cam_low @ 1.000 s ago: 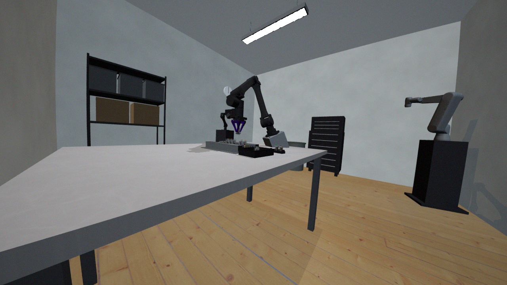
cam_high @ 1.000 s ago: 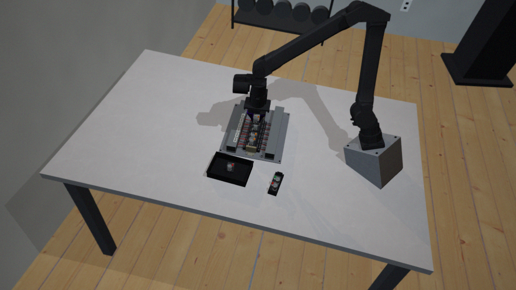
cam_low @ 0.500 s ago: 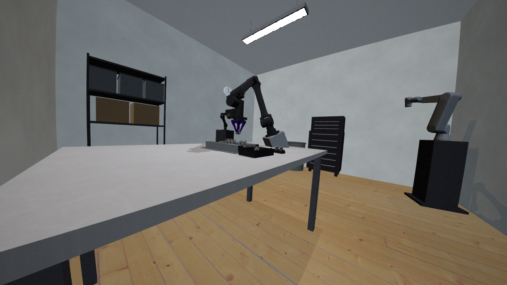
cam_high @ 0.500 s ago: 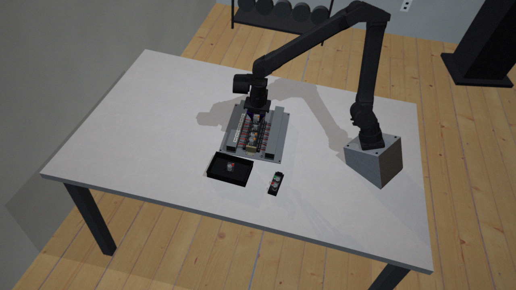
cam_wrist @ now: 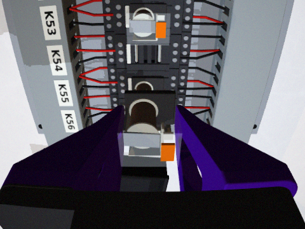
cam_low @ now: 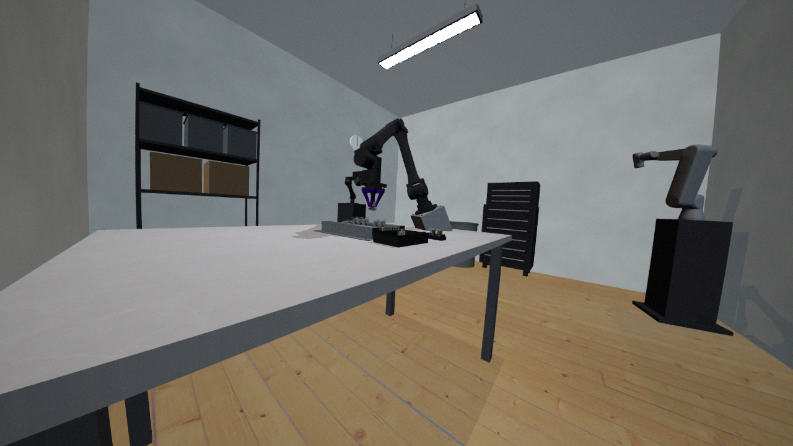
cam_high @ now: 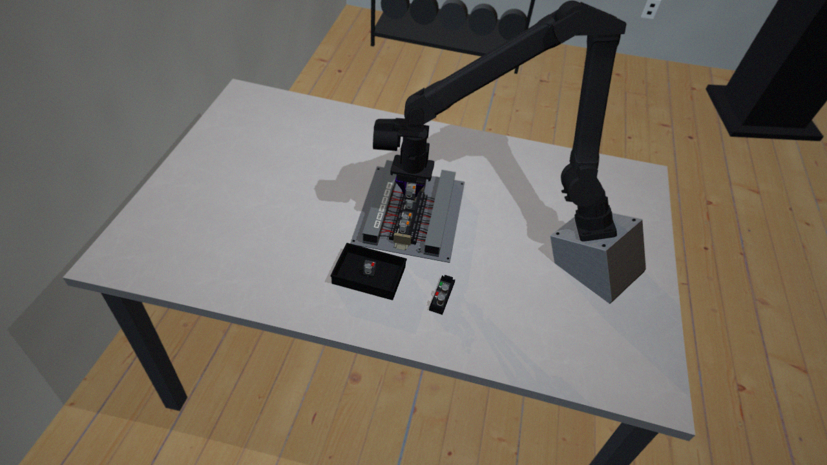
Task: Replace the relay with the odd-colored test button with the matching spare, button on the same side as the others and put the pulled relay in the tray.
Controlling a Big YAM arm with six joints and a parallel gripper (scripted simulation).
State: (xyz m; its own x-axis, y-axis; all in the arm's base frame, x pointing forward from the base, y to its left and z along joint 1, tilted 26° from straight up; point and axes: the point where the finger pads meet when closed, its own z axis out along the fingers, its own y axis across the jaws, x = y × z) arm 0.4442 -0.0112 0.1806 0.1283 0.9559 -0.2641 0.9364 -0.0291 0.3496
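Right now my hand is 120 mm above the grey panel, 50 mm to the left of it and 10 mm past it.
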